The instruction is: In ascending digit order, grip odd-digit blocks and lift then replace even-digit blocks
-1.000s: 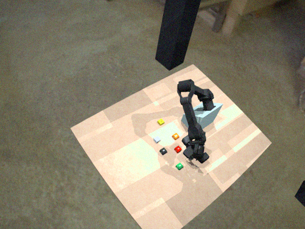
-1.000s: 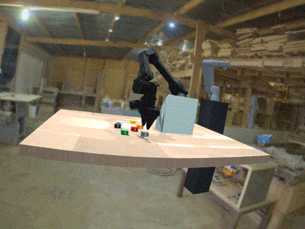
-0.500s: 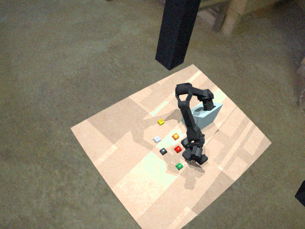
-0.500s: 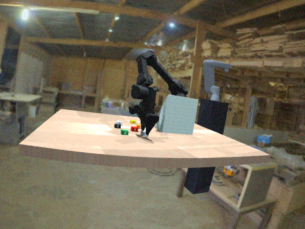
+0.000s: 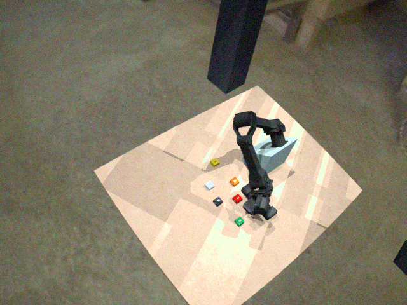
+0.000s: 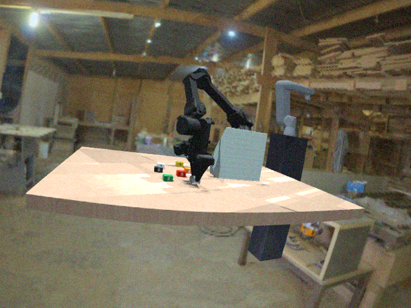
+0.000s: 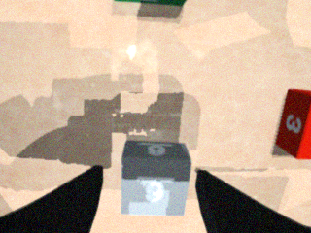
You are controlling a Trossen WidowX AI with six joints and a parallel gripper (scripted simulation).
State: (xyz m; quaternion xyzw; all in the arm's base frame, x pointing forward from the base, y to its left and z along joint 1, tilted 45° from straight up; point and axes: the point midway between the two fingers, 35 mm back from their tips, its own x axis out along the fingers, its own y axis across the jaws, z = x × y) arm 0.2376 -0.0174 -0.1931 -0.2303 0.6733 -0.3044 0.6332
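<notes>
Now: gripper tip 8 cm short of the whitish block and 22 cm to the left of it. The rest, counted from my gripper tip: red block 3 cm ahead, 9 cm to the right; then grey block right at my gripper tip; then green block 10 cm ahead.
</notes>
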